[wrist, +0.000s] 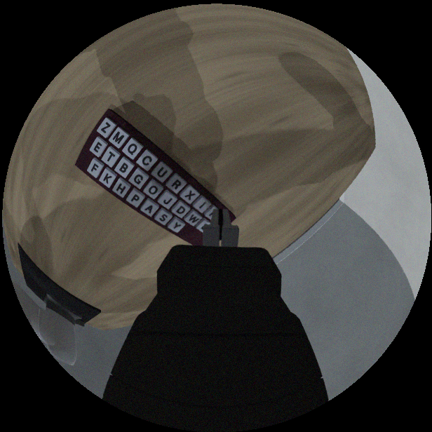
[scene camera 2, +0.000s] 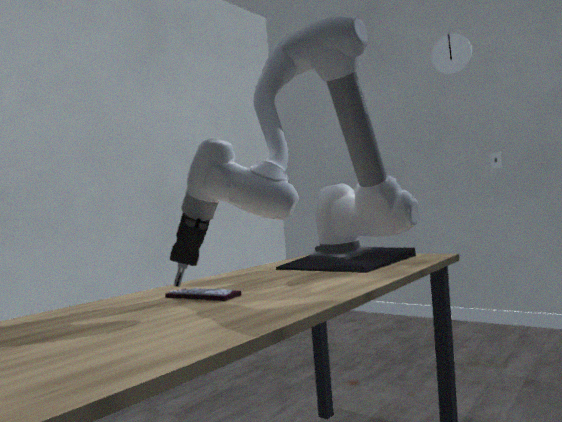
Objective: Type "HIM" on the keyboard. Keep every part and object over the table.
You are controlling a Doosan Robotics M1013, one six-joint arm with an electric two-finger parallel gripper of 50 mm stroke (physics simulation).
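Seen in the pictures: gripper, between the fingertips: (scene camera 2: pixel 176 284); arm's base, origin of its link: (scene camera 2: pixel 340 255).
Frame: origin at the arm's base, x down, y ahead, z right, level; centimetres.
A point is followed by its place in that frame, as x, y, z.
Observation:
The dark red keyboard (scene camera 2: pixel 204 295) {1.2, 68.7, -14.3} (wrist: pixel 117 115) lies flat on the table, with light keys in three rows. The H key (wrist: pixel 120 188), the I key (wrist: pixel 202 205) and the M key (wrist: pixel 118 137) show in the wrist view. My gripper (scene camera 2: pixel 177 285) {-1.2, 71.4, -4.1} (wrist: pixel 219 218) is shut and empty. In the wrist view its tips overlap the keyboard's end with the N and L keys, beside the I key, and partly hide those keys. In the scene view the tips are a little above the table top at the keyboard's left end. Whether they touch a key, I cannot tell.
The wooden table (scene camera 2: pixel 125 350) {2.5, 98.8, -39.9} (wrist: pixel 250 100) carries the keyboard. The arm's base stands on a black plate (scene camera 2: pixel 390 255) {0.3, -4.4, -20.3} (wrist: pixel 30 270) at the table's far end. The table's edge shows to the right in the wrist view.

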